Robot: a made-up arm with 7 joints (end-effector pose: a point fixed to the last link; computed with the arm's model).
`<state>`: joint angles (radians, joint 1 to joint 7).
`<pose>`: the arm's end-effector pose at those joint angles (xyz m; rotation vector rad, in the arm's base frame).
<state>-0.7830 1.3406 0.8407 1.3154 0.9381 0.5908 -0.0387</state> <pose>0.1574 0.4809 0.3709 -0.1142 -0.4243 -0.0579</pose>
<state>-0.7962 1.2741 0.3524 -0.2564 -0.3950 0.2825 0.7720</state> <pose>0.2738 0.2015 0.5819 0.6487 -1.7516 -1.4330</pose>
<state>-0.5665 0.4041 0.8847 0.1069 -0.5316 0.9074 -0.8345</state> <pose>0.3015 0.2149 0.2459 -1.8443 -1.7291 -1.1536</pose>
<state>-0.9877 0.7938 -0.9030 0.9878 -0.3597 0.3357 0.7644</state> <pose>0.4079 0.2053 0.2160 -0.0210 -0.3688 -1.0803</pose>
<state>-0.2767 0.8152 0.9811 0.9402 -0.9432 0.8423 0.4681</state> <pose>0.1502 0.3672 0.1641 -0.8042 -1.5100 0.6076</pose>
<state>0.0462 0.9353 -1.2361 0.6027 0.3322 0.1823 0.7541</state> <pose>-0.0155 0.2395 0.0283 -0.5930 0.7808 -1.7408</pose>
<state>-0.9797 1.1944 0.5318 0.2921 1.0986 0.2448 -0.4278</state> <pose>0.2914 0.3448 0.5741 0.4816 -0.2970 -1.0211</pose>
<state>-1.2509 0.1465 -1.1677 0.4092 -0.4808 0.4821 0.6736</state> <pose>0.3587 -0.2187 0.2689 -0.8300 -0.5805 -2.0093</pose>
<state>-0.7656 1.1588 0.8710 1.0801 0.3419 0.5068 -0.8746</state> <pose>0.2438 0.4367 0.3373 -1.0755 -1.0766 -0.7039</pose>
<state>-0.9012 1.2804 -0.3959 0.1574 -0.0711 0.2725 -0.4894</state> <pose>0.3889 0.2118 0.4247 -0.5776 -0.0487 -1.8220</pose>
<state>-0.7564 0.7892 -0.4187 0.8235 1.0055 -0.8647 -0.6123</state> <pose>0.3474 0.1492 0.1549 -0.7634 1.2812 -2.2397</pose>
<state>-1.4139 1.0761 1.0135 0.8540 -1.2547 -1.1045 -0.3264</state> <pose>0.1622 0.4039 0.5199 -1.2273 2.2476 0.5637</pose>
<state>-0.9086 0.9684 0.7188 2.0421 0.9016 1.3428 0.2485</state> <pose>0.1185 0.2814 0.1836 -0.7322 0.4841 0.6572</pose>
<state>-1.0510 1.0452 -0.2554 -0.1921 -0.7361 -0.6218 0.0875</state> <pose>0.2935 0.0706 0.5604 0.2569 1.5992 2.4248</pose>
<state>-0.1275 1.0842 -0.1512 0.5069 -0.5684 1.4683 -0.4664</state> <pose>0.1065 0.3215 0.1695 -1.4092 -0.0729 0.3258</pose>
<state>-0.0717 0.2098 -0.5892 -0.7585 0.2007 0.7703 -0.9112</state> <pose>0.1658 -0.0857 0.2041 -2.1541 -0.0645 -2.0302</pose>
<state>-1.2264 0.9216 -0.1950 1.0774 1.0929 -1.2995 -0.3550</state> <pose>0.4185 0.1614 0.3417 -0.1904 0.8245 -2.5713</pose>
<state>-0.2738 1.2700 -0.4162 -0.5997 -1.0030 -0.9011 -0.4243</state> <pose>0.2138 0.0902 0.4189 1.2125 1.0223 2.2416</pose>
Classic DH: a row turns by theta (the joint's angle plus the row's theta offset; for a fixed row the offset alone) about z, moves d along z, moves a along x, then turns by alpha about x. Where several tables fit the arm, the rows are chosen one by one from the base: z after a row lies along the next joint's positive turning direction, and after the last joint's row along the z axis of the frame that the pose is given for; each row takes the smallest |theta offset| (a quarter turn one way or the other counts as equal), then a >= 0, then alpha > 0; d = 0 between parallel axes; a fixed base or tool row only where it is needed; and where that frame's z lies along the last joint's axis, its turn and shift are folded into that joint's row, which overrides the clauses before.
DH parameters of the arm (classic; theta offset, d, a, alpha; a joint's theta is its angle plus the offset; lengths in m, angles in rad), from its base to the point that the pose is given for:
base (fixed): -0.071 0.4426 0.0066 -1.3004
joint 1: -1.3111 0.0136 -0.012 -1.5708
joint 2: 1.2915 0.0266 0.0076 1.5708
joint 3: 1.5708 -0.2575 0.0133 -1.5708
joint 4: 1.5708 0.0204 0.0214 1.5708
joint 5: 0 0.1396 -0.0207 -1.5708
joint 6: -1.5708 -0.024 0.0834 1.5708
joint 7: 0.0002 -0.0051 0.0221 -1.5709
tool (fixed): -1.8209 -0.0001 0 0

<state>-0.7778 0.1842 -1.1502 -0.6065 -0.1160 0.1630 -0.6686</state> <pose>0.1430 -0.1996 0.3270 1.1741 -0.1643 2.0666</pose>
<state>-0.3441 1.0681 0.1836 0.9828 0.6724 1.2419 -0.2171</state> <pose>0.1017 0.4266 0.2542 -0.2578 0.2361 0.2736</pose>
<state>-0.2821 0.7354 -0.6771 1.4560 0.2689 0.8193 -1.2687</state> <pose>0.0258 0.3315 0.0965 -1.5568 0.6562 0.6457</pose>
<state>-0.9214 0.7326 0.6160 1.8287 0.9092 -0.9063 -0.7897</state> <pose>0.3412 0.1930 0.1527 -1.5501 -0.1924 -1.7491</pose>
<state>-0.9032 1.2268 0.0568 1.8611 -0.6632 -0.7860 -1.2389</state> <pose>0.2348 0.4358 0.3748 -0.9016 -0.9306 -1.5167</pose>
